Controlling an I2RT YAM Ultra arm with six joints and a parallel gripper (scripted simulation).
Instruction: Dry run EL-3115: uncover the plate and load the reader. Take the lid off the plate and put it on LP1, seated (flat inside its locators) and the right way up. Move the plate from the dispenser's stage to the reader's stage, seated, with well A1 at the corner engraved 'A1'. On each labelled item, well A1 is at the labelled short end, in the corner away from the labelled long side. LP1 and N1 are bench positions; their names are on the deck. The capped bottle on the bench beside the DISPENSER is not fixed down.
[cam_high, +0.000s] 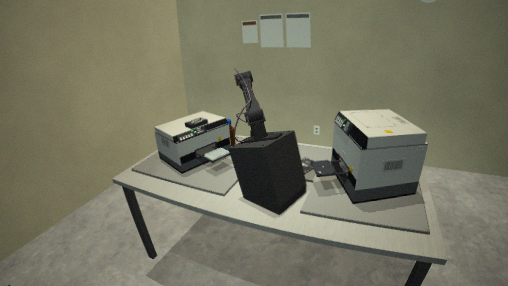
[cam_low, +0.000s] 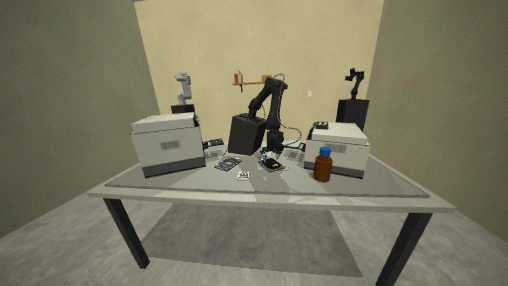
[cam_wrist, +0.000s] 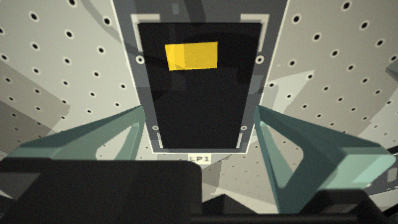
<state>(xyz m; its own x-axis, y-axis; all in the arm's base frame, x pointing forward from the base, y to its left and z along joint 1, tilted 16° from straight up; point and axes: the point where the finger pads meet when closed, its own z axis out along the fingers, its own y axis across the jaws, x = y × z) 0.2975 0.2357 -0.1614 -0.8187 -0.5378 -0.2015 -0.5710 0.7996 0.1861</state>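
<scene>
My hand is 2 cm above the dark lid. The rest, counted from my hand: brown capped bottle 12 cm ahead, 30 cm to the left, 7 cm above; LP1 tag 9 cm behind, 6 cm to the right, 4 cm below; pale well plate 20 cm behind, 16 cm to the left, 5 cm above.
</scene>
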